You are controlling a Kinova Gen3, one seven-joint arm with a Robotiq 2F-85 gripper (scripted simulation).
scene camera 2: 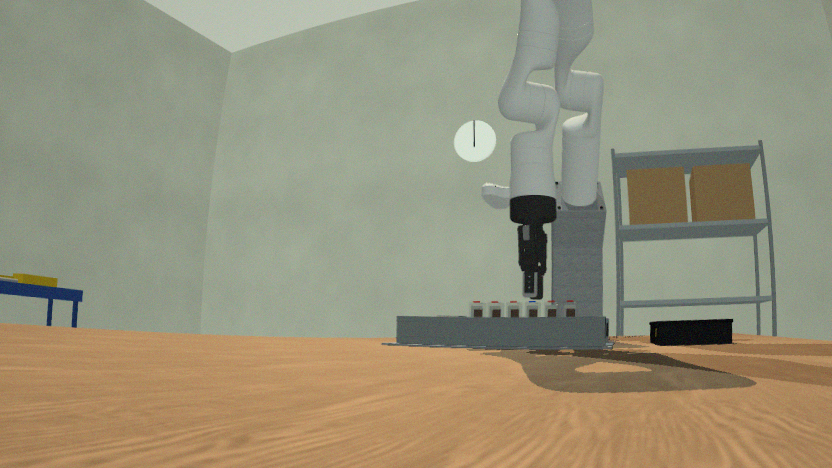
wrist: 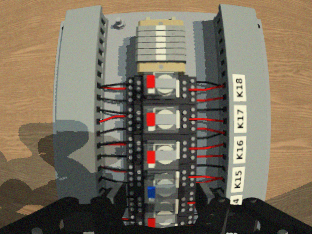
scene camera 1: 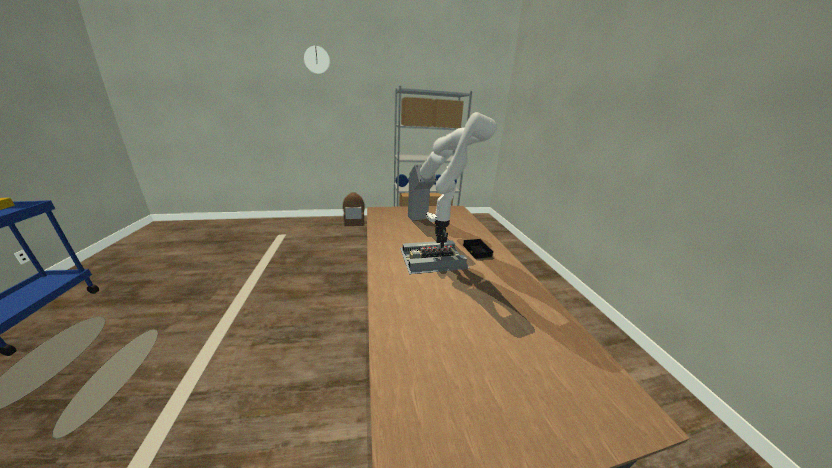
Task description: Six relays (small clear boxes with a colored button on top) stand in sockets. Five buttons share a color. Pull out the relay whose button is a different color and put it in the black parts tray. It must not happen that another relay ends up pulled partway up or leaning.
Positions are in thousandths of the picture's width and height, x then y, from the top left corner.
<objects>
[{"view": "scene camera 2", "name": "my gripper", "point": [641,638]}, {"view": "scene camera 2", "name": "black parts tray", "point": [860,708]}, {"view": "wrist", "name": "my gripper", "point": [518,831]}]
</objects>
